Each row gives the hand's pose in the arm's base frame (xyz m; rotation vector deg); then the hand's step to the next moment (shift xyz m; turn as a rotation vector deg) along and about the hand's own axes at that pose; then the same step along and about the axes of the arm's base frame.
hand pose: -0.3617 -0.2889 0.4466 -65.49 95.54 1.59
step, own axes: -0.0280 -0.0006 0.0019 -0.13 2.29 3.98
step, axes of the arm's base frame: 0.0012 0.0191 0.0206 1.35 3.41 -2.76
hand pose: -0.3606 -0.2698 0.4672 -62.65 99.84 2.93
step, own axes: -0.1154 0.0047 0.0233 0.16 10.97 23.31
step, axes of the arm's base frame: 0.0200 0.0881 0.0756 9.50 17.98 -15.82
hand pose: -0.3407 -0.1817 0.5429 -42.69 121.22 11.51
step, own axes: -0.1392 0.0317 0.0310 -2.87 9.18 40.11
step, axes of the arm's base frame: 0.0657 0.0987 0.0853 23.35 24.46 -23.61
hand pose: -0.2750 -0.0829 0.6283 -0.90 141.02 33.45
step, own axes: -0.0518 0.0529 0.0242 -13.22 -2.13 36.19
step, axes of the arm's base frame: 0.0483 0.0514 0.0330 31.26 11.38 -19.55
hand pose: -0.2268 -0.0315 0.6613 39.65 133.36 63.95
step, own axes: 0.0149 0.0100 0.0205 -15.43 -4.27 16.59
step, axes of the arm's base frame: 0.0032 0.0263 -0.0063 20.72 -2.34 -9.84
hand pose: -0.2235 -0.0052 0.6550 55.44 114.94 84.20
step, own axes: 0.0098 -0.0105 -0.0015 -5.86 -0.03 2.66
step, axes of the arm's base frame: -0.0101 0.0047 -0.0091 5.67 -2.85 -1.08
